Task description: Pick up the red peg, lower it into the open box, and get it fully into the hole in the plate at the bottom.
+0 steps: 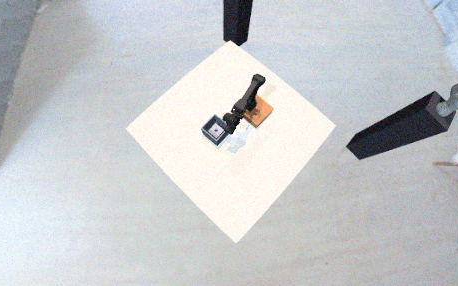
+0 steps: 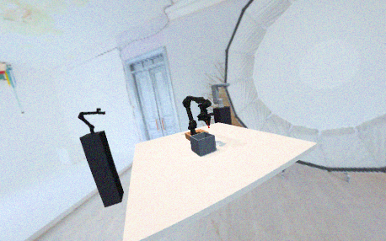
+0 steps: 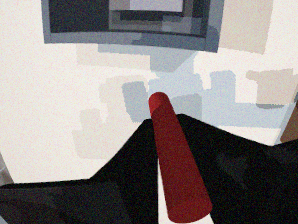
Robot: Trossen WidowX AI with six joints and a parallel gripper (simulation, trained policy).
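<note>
Now: gripper tip 6 cm short of the grey plate, 11 cm to the left of it and 15 cm above it. Round my gripper tip: red peg 2 cm above.
</note>
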